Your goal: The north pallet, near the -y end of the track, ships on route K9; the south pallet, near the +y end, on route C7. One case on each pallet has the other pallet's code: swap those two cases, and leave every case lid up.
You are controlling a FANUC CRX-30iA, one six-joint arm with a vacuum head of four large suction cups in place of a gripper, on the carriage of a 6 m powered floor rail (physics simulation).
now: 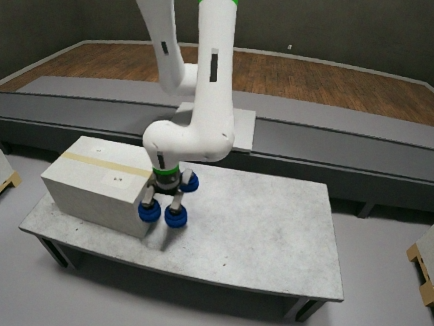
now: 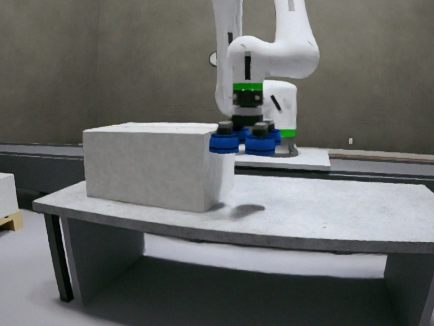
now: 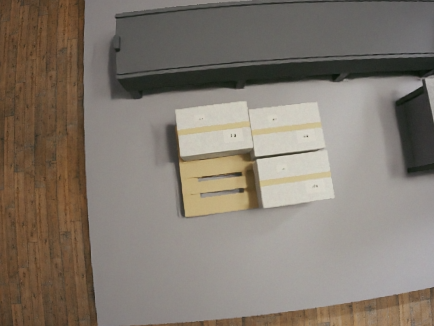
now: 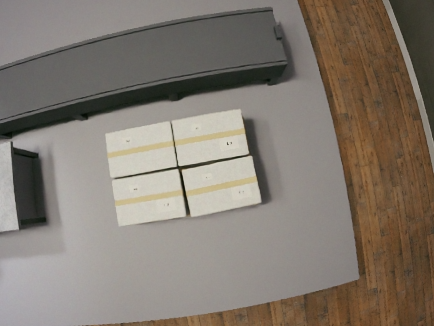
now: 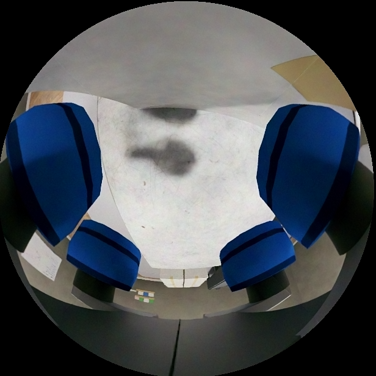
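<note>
A white case [image 1: 100, 195] [image 2: 145, 167] [image 5: 150, 55] stands lid up on the left part of the grey table [image 1: 270, 235] [image 2: 320, 220] [image 5: 175, 220]; its code is too small to read. My vacuum head [image 1: 169, 197] [image 2: 245, 141] [image 5: 181, 200] is open, nothing on its four blue cups. It is beside the case's right end, cups a little below the lid and above the table; contact is unclear. The north pallet [image 3: 217, 207] bears three cases [image 3: 215, 142] [image 3: 287, 140] [image 3: 295, 192], with its lower left place bare. Several lid-up cases [image 4: 140, 162] [image 4: 210, 152] [image 4: 150, 212] [image 4: 222, 200] fill the south pallet.
The dark floor rail [image 1: 360, 145] [image 3: 280, 40] [image 4: 150, 60] runs behind the table and past both pallets. The arm's white carriage plate [image 1: 245, 132] [image 2: 310, 157] is behind the table. A dark table leg panel [image 3: 417, 130] [image 4: 30, 187] shows beside each pallet area.
</note>
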